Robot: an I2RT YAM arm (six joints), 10 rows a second.
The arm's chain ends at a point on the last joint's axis. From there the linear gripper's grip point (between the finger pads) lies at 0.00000 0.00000 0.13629 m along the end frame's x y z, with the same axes.
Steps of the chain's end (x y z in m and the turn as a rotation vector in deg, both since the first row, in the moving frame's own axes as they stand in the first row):
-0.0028 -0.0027 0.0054 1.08 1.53 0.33
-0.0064 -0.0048 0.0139 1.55 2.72 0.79
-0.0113 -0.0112 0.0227 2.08 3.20 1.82
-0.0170 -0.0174 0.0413 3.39 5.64 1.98
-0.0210 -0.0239 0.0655 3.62 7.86 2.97
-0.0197 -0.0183 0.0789 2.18 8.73 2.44
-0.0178 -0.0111 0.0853 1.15 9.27 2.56
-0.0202 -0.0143 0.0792 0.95 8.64 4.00
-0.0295 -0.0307 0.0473 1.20 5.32 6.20
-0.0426 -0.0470 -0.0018 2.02 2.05 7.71
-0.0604 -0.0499 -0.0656 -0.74 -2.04 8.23
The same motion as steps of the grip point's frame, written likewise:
0.0008 -0.0053 0.0053 1.08 1.53 0.33
0.0001 -0.0084 0.0137 1.55 2.72 0.79
-0.0036 -0.0160 0.0224 2.08 3.20 1.82
-0.0035 -0.0252 0.0404 3.39 5.64 1.98
-0.0022 -0.0320 0.0639 3.62 7.86 2.97
0.0011 -0.0230 0.0772 2.18 8.73 2.44
0.0042 -0.0133 0.0835 1.15 9.27 2.56
0.0003 -0.0158 0.0776 0.95 8.64 4.00
-0.0167 -0.0329 0.0467 1.20 5.32 6.20
-0.0374 -0.0515 -0.0020 2.02 2.05 7.71
-0.0654 -0.0485 -0.0657 -0.74 -2.04 8.23

